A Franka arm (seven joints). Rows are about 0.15 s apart.
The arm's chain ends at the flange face. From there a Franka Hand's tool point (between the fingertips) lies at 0.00 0.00 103.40 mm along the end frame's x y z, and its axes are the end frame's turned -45 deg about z.
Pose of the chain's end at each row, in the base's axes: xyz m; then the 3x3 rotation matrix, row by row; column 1 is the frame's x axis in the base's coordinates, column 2 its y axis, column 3 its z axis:
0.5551 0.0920 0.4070; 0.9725 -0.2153 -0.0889; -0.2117 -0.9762 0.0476; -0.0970 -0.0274 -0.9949
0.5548 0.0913 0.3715; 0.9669 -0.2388 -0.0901; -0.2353 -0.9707 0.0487; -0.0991 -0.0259 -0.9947
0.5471 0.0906 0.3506; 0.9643 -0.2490 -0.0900; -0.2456 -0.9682 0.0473; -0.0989 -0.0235 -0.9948
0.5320 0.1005 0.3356; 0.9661 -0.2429 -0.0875; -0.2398 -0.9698 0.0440; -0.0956 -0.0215 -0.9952
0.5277 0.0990 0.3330; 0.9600 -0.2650 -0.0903; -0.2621 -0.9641 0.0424; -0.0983 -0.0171 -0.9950
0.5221 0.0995 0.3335; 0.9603 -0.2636 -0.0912; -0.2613 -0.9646 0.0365; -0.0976 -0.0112 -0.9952
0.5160 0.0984 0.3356; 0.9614 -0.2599 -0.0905; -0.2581 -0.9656 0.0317; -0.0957 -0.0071 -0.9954
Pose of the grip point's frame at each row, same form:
0.5459 0.0969 0.3041; 0.8399 0.5354 -0.0889; 0.5406 -0.8400 0.0476; -0.0492 -0.0880 -0.9949
0.5455 0.0963 0.2686; 0.8526 0.5148 -0.0901; 0.5200 -0.8528 0.0487; -0.0518 -0.0884 -0.9947
0.5378 0.0955 0.2477; 0.8579 0.5058 -0.0900; 0.5110 -0.8583 0.0473; -0.0533 -0.0865 -0.9948
0.5230 0.1050 0.2327; 0.8549 0.5114 -0.0875; 0.5162 -0.8553 0.0440; -0.0524 -0.0828 -0.9952
0.5184 0.1034 0.2301; 0.8662 0.4914 -0.0903; 0.4964 -0.8671 0.0424; -0.0574 -0.0816 -0.9950
0.5127 0.1033 0.2306; 0.8654 0.4926 -0.0912; 0.4973 -0.8668 0.0365; -0.0611 -0.0769 -0.9952
0.5066 0.1017 0.2327; 0.8636 0.4960 -0.0905; 0.5003 -0.8653 0.0317; -0.0626 -0.0727 -0.9954

